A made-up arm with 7 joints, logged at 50 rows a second.
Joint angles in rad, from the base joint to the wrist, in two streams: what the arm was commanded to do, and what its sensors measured. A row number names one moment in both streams.
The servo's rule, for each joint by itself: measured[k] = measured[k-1] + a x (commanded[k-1-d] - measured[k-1]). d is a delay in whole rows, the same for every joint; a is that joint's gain. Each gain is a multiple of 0.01, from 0.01 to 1. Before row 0 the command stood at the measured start. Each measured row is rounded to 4 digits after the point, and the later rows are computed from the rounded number. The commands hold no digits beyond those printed.
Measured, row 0: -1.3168, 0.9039, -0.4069, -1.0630, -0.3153, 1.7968, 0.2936
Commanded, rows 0 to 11: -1.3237, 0.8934, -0.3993, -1.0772, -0.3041, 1.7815, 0.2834; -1.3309, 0.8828, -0.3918, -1.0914, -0.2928, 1.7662, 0.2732; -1.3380, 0.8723, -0.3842, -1.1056, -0.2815, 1.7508, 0.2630; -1.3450, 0.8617, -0.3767, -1.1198, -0.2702, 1.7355, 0.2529; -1.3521, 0.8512, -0.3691, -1.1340, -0.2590, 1.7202, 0.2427; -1.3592, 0.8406, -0.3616, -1.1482, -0.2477, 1.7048, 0.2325; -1.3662, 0.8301, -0.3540, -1.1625, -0.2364, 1.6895, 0.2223; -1.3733, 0.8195, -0.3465, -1.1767, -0.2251, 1.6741, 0.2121; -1.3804, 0.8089, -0.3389, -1.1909, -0.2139, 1.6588, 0.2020; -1.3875, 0.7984, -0.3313, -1.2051, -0.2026, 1.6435, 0.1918; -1.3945, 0.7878, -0.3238, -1.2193, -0.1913, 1.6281, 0.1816; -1.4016, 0.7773, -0.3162, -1.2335, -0.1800, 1.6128, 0.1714
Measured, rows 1 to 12: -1.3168, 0.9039, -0.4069, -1.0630, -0.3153, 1.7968, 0.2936; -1.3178, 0.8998, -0.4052, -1.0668, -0.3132, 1.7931, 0.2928; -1.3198, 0.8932, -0.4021, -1.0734, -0.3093, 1.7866, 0.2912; -1.3225, 0.8850, -0.3980, -1.0821, -0.3040, 1.7780, 0.2889; -1.3259, 0.8759, -0.3931, -1.0923, -0.2976, 1.7678, 0.2860; -1.3298, 0.8663, -0.3876, -1.1036, -0.2903, 1.7564, 0.2825; -1.3342, 0.8563, -0.3816, -1.1156, -0.2822, 1.7440, 0.2785; -1.3390, 0.8461, -0.3753, -1.1283, -0.2735, 1.7309, 0.2740; -1.3441, 0.8357, -0.3687, -1.1414, -0.2643, 1.7173, 0.2690; -1.3495, 0.8252, -0.3618, -1.1548, -0.2547, 1.7033, 0.2636; -1.3552, 0.8147, -0.3548, -1.1684, -0.2448, 1.6889, 0.2579; -1.3611, 0.8042, -0.3477, -1.1821, -0.2346, 1.6743, 0.2518
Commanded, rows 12 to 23: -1.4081, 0.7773, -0.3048, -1.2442, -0.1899, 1.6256, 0.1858; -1.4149, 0.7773, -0.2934, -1.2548, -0.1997, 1.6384, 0.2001; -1.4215, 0.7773, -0.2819, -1.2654, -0.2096, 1.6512, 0.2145; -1.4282, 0.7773, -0.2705, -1.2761, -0.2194, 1.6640, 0.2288; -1.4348, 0.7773, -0.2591, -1.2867, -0.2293, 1.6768, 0.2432; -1.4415, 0.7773, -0.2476, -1.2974, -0.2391, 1.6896, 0.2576; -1.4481, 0.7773, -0.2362, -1.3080, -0.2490, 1.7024, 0.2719; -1.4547, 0.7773, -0.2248, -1.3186, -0.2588, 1.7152, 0.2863; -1.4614, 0.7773, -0.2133, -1.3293, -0.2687, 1.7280, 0.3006; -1.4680, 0.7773, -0.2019, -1.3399, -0.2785, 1.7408, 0.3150; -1.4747, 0.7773, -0.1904, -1.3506, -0.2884, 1.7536, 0.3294; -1.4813, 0.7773, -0.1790, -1.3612, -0.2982, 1.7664, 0.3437
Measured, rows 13 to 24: -1.3672, 0.7937, -0.3405, -1.1960, -0.2242, 1.6595, 0.2454; -1.3733, 0.7873, -0.3323, -1.2090, -0.2177, 1.6514, 0.2406; -1.3795, 0.7834, -0.3234, -1.2214, -0.2143, 1.6483, 0.2374; -1.3858, 0.7810, -0.3139, -1.2333, -0.2134, 1.6490, 0.2356; -1.3922, 0.7796, -0.3039, -1.2449, -0.2145, 1.6526, 0.2351; -1.3986, 0.7787, -0.2936, -1.2562, -0.2173, 1.6584, 0.2357; -1.4050, 0.7782, -0.2830, -1.2673, -0.2214, 1.6659, 0.2375; -1.4115, 0.7778, -0.2722, -1.2783, -0.2266, 1.6747, 0.2403; -1.4180, 0.7776, -0.2613, -1.2892, -0.2327, 1.6844, 0.2440; -1.4245, 0.7775, -0.2503, -1.3000, -0.2395, 1.6949, 0.2485; -1.4310, 0.7774, -0.2392, -1.3108, -0.2469, 1.7059, 0.2538; -1.4376, 0.7774, -0.2280, -1.3215, -0.2548, 1.7173, 0.2598
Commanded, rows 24 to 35: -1.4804, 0.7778, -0.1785, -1.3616, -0.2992, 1.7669, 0.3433; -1.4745, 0.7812, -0.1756, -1.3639, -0.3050, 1.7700, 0.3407; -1.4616, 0.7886, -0.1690, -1.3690, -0.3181, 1.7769, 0.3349; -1.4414, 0.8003, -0.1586, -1.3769, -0.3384, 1.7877, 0.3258; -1.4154, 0.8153, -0.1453, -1.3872, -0.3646, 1.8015, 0.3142; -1.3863, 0.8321, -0.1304, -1.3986, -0.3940, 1.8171, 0.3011; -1.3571, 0.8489, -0.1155, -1.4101, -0.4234, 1.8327, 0.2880; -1.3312, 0.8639, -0.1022, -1.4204, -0.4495, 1.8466, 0.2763; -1.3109, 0.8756, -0.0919, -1.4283, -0.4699, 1.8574, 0.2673; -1.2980, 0.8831, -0.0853, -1.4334, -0.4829, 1.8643, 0.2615; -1.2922, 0.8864, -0.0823, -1.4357, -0.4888, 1.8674, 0.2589; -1.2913, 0.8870, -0.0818, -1.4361, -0.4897, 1.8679, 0.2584
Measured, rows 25 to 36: -1.4442, 0.7774, -0.2167, -1.3322, -0.2630, 1.7291, 0.2665; -1.4496, 0.7776, -0.2079, -1.3401, -0.2699, 1.7382, 0.2726; -1.4533, 0.7790, -0.2005, -1.3465, -0.2766, 1.7458, 0.2780; -1.4545, 0.7827, -0.1933, -1.3526, -0.2845, 1.7533, 0.2826; -1.4525, 0.7896, -0.1853, -1.3592, -0.2947, 1.7616, 0.2861; -1.4469, 0.7996, -0.1761, -1.3668, -0.3080, 1.7712, 0.2883; -1.4378, 0.8123, -0.1656, -1.3754, -0.3243, 1.7822, 0.2893; -1.4257, 0.8266, -0.1541, -1.3848, -0.3431, 1.7943, 0.2892; -1.4115, 0.8411, -0.1422, -1.3944, -0.3633, 1.8069, 0.2882; -1.3964, 0.8546, -0.1306, -1.4036, -0.3836, 1.8190, 0.2865; -1.3816, 0.8657, -0.1202, -1.4116, -0.4025, 1.8299, 0.2845; -1.3682, 0.8738, -0.1115, -1.4181, -0.4189, 1.8389, 0.2825
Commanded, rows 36 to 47: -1.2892, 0.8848, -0.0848, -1.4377, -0.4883, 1.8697, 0.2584; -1.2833, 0.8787, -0.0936, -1.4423, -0.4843, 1.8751, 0.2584; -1.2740, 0.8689, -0.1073, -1.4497, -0.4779, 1.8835, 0.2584; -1.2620, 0.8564, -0.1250, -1.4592, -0.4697, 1.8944, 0.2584; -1.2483, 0.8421, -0.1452, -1.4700, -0.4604, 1.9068, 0.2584; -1.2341, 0.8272, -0.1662, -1.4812, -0.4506, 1.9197, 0.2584; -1.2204, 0.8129, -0.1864, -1.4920, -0.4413, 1.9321, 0.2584; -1.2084, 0.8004, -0.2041, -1.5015, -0.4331, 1.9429, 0.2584; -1.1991, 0.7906, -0.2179, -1.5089, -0.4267, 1.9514, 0.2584; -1.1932, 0.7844, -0.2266, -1.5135, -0.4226, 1.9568, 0.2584; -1.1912, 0.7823, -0.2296, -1.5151, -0.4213, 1.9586, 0.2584; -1.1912, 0.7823, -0.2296, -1.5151, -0.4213, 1.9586, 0.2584
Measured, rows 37 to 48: -1.3567, 0.8789, -0.1047, -1.4230, -0.4324, 1.8459, 0.2806; -1.3466, 0.8812, -0.1001, -1.4270, -0.4430, 1.8516, 0.2788; -1.3371, 0.8802, -0.0986, -1.4311, -0.4508, 1.8572, 0.2772; -1.3276, 0.8758, -0.1006, -1.4361, -0.4559, 1.8635, 0.2757; -1.3178, 0.8682, -0.1062, -1.4423, -0.4585, 1.8709, 0.2743; -1.3074, 0.8580, -0.1152, -1.4498, -0.4589, 1.8795, 0.2730; -1.2964, 0.8460, -0.1269, -1.4583, -0.4573, 1.8891, 0.2718; -1.2850, 0.8331, -0.1406, -1.4674, -0.4543, 1.8994, 0.2707; -1.2735, 0.8203, -0.1552, -1.4766, -0.4503, 1.9098, 0.2697; -1.2623, 0.8087, -0.1696, -1.4853, -0.4458, 1.9198, 0.2688; -1.2519, 0.7992, -0.1827, -1.4929, -0.4414, 1.9287, 0.2680; -1.2428, 0.7926, -0.1935, -1.4989, -0.4376, 1.9359, 0.2672
